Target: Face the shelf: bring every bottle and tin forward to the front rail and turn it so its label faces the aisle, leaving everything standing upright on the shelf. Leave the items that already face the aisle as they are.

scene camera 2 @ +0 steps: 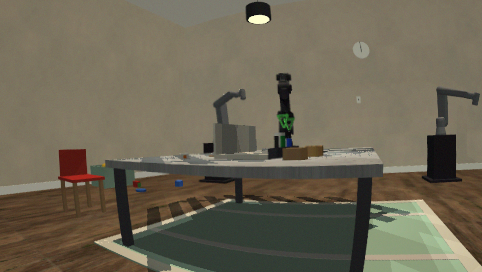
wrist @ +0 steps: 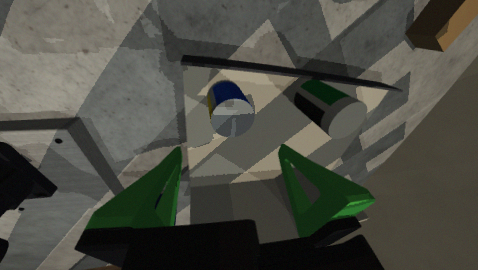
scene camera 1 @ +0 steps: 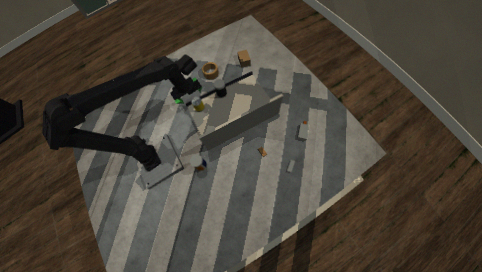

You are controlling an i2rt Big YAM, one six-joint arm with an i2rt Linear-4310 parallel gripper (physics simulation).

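Places are measured from the arm's base along level axes (x ahead, y left, z up), in centimetres.
Pixels of known places: gripper, fingertip midpoint: (scene camera 2: 286,129) (wrist: 232,149) (scene camera 1: 191,97); arm's base, origin of the base link: (wrist: 9,170) (scene camera 1: 150,158).
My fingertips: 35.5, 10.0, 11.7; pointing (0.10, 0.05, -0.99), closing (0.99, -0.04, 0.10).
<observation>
Ahead of a thing's pixels: the offset from my fingertips to its top centre, as dx, dy, dz.
My gripper (scene camera 1: 189,93) (scene camera 2: 285,125) (wrist: 232,149) is open and empty above the shelf (scene camera 1: 242,122) (scene camera 2: 235,139) (wrist: 215,200), its fingers apart. A tin @(+1.1, +0.1, -5.2) (scene camera 1: 198,105) (scene camera 2: 289,142) (wrist: 229,105) with a pale lid stands near the front rail (scene camera 1: 240,79) (wrist: 280,71); its blue side is toward the rail, yellow to the side. A tin @(+16.0, +0.2, -2.3) (scene camera 1: 220,90) (scene camera 2: 282,141) (wrist: 327,102) with green and black sides stands upright further along the rail, green toward it. A third tin @(-14.7, -27.9, -4.6) (scene camera 1: 198,163), white-lidded with blue and orange, stands off the shelf beside the base plate. Exact label directions are unclear.
A wooden ring @(+19.2, +19.1, -9.5) (scene camera 1: 211,76) and a wooden block @(+41.2, +14.3, -9.5) (scene camera 1: 244,58) (scene camera 2: 295,153) (wrist: 430,20) lie outside the front rail. Behind the shelf's tall back panel are a grey box @(+38.5, -43.7, -11.7) (scene camera 1: 303,131), an orange-brown piece @(+14.5, -40.2, -13.7) (scene camera 1: 262,151) and a small pale block @(+21.4, -54.4, -13.3) (scene camera 1: 290,166). The arm's base plate (scene camera 1: 165,181) is beside the shelf.
</observation>
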